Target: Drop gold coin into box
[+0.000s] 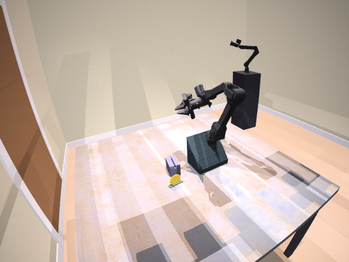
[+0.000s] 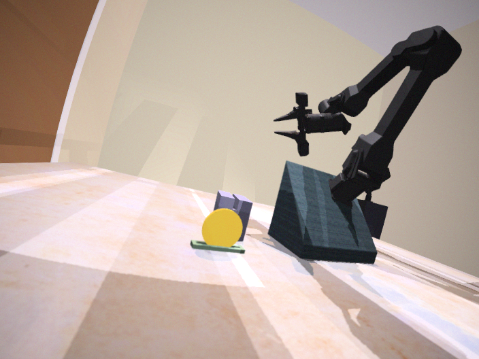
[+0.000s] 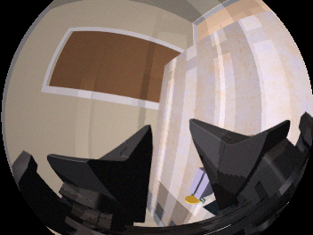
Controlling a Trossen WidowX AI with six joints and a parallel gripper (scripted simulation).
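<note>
Right now my gripper tip is 13 cm short of the gold coin, 31 cm to the right of it and 26 cm above it.
</note>
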